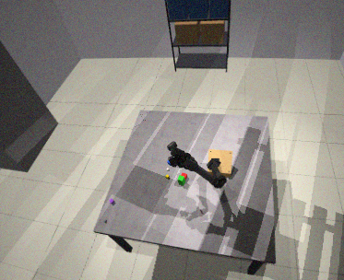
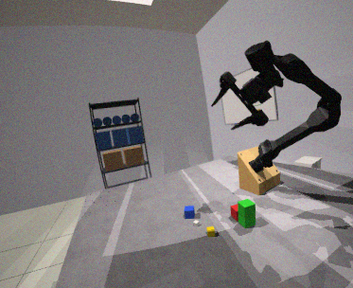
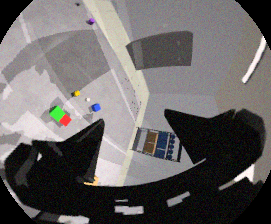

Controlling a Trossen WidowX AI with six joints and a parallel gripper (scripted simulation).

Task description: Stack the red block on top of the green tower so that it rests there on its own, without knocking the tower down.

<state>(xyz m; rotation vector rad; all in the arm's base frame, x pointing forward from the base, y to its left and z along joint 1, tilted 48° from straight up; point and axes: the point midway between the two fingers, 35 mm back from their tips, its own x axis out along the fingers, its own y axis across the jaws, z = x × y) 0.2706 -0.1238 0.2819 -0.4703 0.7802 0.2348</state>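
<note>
Right now my gripper tip is 35 cm above the red block, 6 cm past it and 1 cm to the left of it. Also, from my gripper tip: blue cube (35 cm below, 15 cm to the right, 8 cm ahead); then yellow cube (36 cm below, 8 cm ahead, 1 cm to the right); then tiny white cube (36 cm below, 9 cm ahead, 8 cm to the right).
</note>
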